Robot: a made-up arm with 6 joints.
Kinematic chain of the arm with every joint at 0, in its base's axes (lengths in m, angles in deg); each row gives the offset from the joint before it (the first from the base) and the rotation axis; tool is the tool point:
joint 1: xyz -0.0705 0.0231 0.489 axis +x
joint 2: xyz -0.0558 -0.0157 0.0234 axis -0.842 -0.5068 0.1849
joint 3: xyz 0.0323 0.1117 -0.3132 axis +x
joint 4: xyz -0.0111 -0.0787 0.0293 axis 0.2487 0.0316 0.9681
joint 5: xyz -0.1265 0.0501 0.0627 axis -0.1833 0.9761 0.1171
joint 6: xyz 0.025 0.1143 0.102 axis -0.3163 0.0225 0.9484
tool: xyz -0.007 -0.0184 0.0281
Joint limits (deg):
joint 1: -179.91..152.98
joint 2: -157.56..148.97
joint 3: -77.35..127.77
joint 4: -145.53..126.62
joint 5: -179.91..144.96
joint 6: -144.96..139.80
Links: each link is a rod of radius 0.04 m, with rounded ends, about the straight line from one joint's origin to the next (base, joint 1, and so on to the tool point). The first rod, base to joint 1, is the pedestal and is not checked.
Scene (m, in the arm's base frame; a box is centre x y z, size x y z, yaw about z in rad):
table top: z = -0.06
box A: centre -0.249 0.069 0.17 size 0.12 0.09 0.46 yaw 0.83
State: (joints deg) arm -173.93 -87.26 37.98 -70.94 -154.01 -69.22
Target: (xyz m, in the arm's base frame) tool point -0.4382 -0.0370 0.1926
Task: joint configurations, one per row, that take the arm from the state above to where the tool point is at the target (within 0.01 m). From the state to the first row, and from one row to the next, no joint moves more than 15 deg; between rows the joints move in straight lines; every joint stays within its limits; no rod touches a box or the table.
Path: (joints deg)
1: -176.92 -74.71 45.77 -59.15 -144.90 -71.54
2: -179.91 -62.16 53.55 -47.37 -135.78 -73.86
3: -172.73 -66.21 55.02 -34.54 -133.73 -72.54
4: -165.55 -70.26 56.49 -21.71 -131.69 -71.21
5: -158.38 -74.32 57.95 -8.89 -129.64 -69.88
6: -151.20 -78.37 59.42 3.94 -127.59 -68.55
7: -144.02 -82.42 60.89 16.76 -125.54 -67.22
8: -136.84 -86.47 62.36 29.59 -123.50 -65.89

